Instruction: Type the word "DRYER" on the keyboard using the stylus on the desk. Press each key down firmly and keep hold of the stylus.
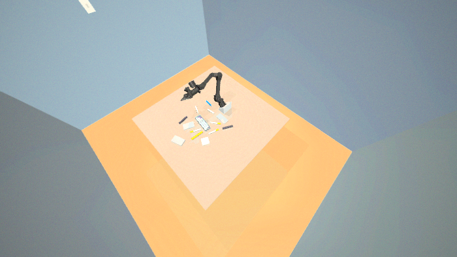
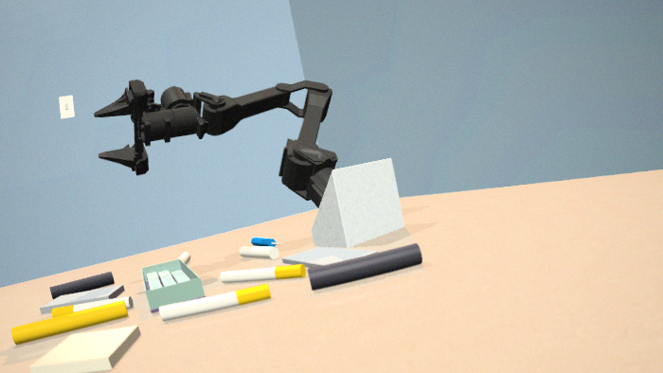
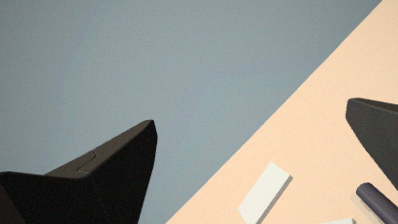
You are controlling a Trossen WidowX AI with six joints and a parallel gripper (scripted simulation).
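Right now my gripper tip is 280 mm past the blue stylus, 70 mm to the right of it and 270 mm above it. Also, from my gripper tip: grey pad 250 mm behind, 320 mm to the left, 270 mm below; then grey stylus tip 280 mm behind, 110 mm to the left, 270 mm below; then yellow cylinder 100 mm ahead, 280 mm to the left, 260 mm below.
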